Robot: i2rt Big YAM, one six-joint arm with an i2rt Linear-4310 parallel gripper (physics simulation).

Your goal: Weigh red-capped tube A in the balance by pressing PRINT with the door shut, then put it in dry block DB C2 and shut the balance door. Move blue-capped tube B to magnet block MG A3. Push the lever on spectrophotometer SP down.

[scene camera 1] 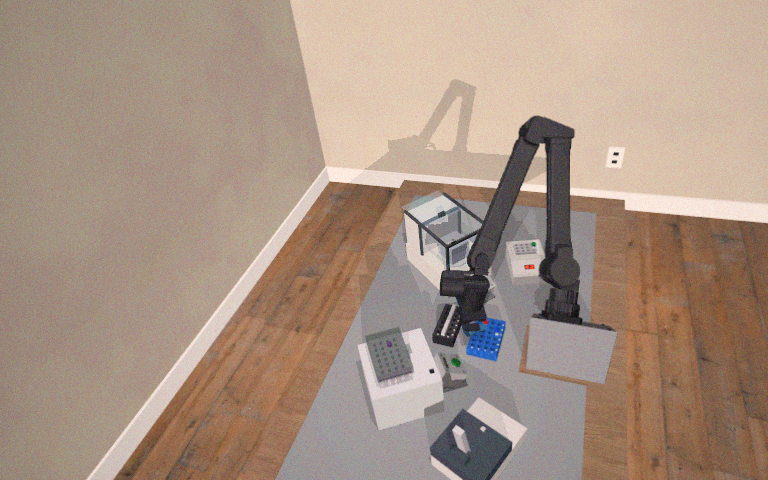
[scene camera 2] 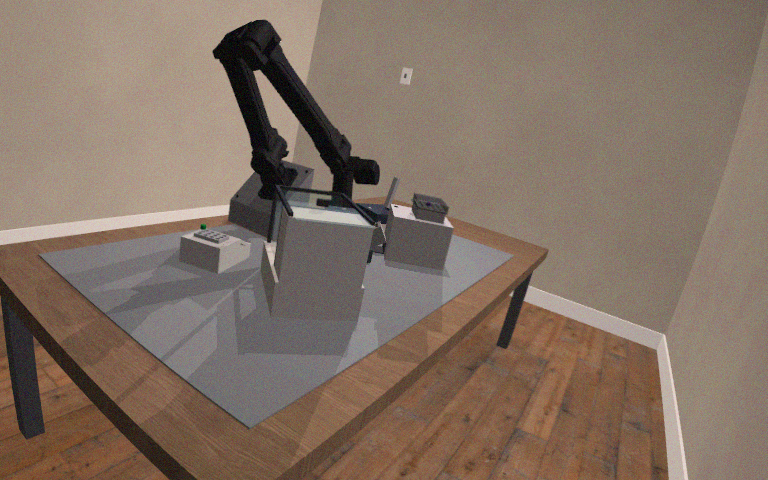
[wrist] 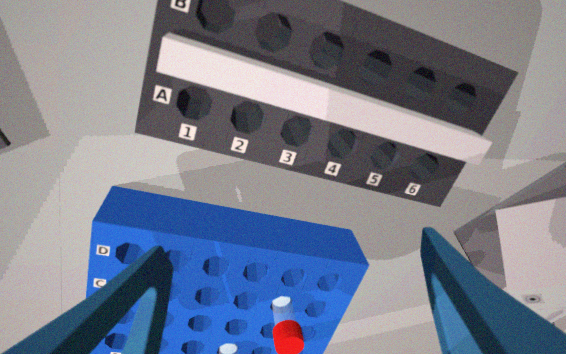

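My gripper (scene camera 1: 474, 327) (wrist: 287, 248) is open and empty above the blue rack (scene camera 1: 477, 349) (wrist: 230, 215); in scene camera 2 its fingers are hidden behind the balance. Red-capped tube A (scene camera 1: 485, 322) (wrist: 288, 337) stands in rack hole C5. Part of a tube (wrist: 228, 348) shows at rack A4; its cap is outside the wrist view. The black magnet block (scene camera 1: 441, 338) (wrist: 165, 117) has a white bar, and A3 is empty. The glass balance (scene camera 1: 421, 263) (scene camera 2: 322, 266) stands farther back; its door state is unclear. The lever (scene camera 1: 461, 439) (scene camera 2: 391, 192) stands raised on the dark-topped instrument (scene camera 1: 481, 447).
A white box (scene camera 1: 402, 401) (scene camera 2: 419, 243) carries a grey well block (scene camera 1: 390, 365) (scene camera 2: 430, 213) with a purple spot. A small grey unit with a green knob (scene camera 1: 455, 362) stands near the rack. A white keypad unit (scene camera 1: 518, 274) (scene camera 2: 198, 254) stands beside the balance.
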